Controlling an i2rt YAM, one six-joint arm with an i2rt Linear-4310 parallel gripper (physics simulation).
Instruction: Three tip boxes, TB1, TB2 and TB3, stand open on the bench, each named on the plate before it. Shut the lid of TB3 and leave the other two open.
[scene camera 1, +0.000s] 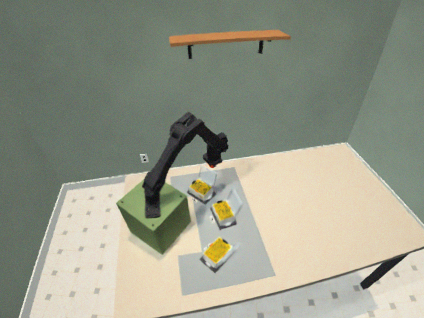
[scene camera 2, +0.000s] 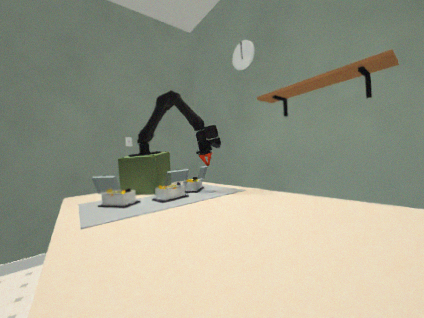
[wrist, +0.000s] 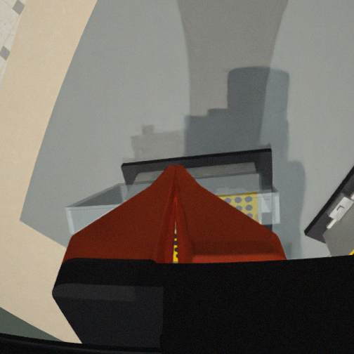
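Seen in the pictures: gripper, fingertip midpoint: (scene camera 1: 212, 167) (scene camera 2: 208, 165); arm's base, origin of the base link: (scene camera 1: 152, 199) (scene camera 2: 145, 154).
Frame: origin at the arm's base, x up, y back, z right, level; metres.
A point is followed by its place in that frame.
Note:
Three tip boxes with yellow racks stand open on the grey mat; their names cannot be read. The far box (scene camera 1: 201, 188) (scene camera 2: 194, 186) {x -0.209, y -0.317, z -0.178 m} (wrist: 240, 204) has its clear lid (scene camera 1: 208, 174) {x -0.133, y -0.313, z -0.252 m} (scene camera 2: 202, 173) {x -0.137, y -0.334, z -0.228 m} raised. The middle box (scene camera 1: 223, 212) (scene camera 2: 170, 192) {x -0.203, y -0.402, z 0.010 m} has its lid (scene camera 1: 235, 200) {x -0.137, y -0.427, z -0.027 m} (scene camera 2: 178, 175) {x -0.121, y -0.436, z -0.023 m} up, and so has the near box (scene camera 1: 217, 251) (scene camera 2: 118, 198) {x -0.202, y -0.334, z 0.232 m}, with its lid (scene camera 2: 105, 183) {x -0.128, y -0.333, z 0.279 m}. My gripper (scene camera 1: 212, 165) {x -0.094, y -0.343, z -0.266 m} (scene camera 2: 207, 162) {x -0.094, y -0.343, z -0.266 m} (wrist: 174, 176) is shut and empty, pointing down just above the far box's raised lid. In the wrist view the red fingers hide much of that box; whether they touch the lid cannot be told.
The grey mat (scene camera 1: 252, 255) {x -0.242, y -0.451, z 0.255 m} (scene camera 2: 92, 218) {x -0.242, y -0.436, z 0.340 m} (wrist: 100, 115) lies on the pale bench (scene camera 1: 310, 200) {x -0.245, y -0.908, z -0.012 m} (scene camera 2: 260, 250) {x -0.245, y -0.992, z 0.068 m}. The arm stands on a green block (scene camera 1: 160, 232) {x -0.068, y -0.023, z 0.145 m} (scene camera 2: 145, 175) {x -0.129, y -0.120, z 0.043 m} beside the boxes. A wooden shelf (scene camera 1: 230, 38) (scene camera 2: 330, 77) hangs on the wall, high above the bench.

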